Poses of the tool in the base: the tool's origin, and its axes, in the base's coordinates. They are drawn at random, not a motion.
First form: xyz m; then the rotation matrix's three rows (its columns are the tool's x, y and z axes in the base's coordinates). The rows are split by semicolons.
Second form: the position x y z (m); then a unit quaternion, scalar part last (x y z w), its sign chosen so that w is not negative. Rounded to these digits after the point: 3 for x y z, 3 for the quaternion.
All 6 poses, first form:
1: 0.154 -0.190 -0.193; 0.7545 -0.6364 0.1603; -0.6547 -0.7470 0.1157; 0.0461 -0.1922 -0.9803
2: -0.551 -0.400 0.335; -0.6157 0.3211 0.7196; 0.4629 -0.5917 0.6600; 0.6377 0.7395 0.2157
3: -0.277 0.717 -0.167; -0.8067 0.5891 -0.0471; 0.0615 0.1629 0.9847; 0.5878 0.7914 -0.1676
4: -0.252 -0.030 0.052; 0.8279 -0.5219 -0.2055; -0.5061 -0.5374 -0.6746; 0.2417 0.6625 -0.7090
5: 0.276 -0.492 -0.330; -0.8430 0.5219 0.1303; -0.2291 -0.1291 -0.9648; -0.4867 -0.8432 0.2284
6: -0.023 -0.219 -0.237; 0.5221 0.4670 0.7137; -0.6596 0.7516 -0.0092; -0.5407 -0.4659 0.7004
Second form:
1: 0.154 -0.190 -0.193 -0.933 0.346 -0.055 0.083
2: -0.551 -0.400 0.335 0.436 0.450 0.778 0.046
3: -0.277 0.717 -0.167 -0.223 -0.731 -0.607 0.217
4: -0.252 -0.030 0.052 0.877 -0.293 0.010 0.381
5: 0.276 -0.492 -0.330 0.120 0.609 -0.742 0.253
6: -0.023 -0.219 -0.237 -0.132 0.364 -0.327 0.862
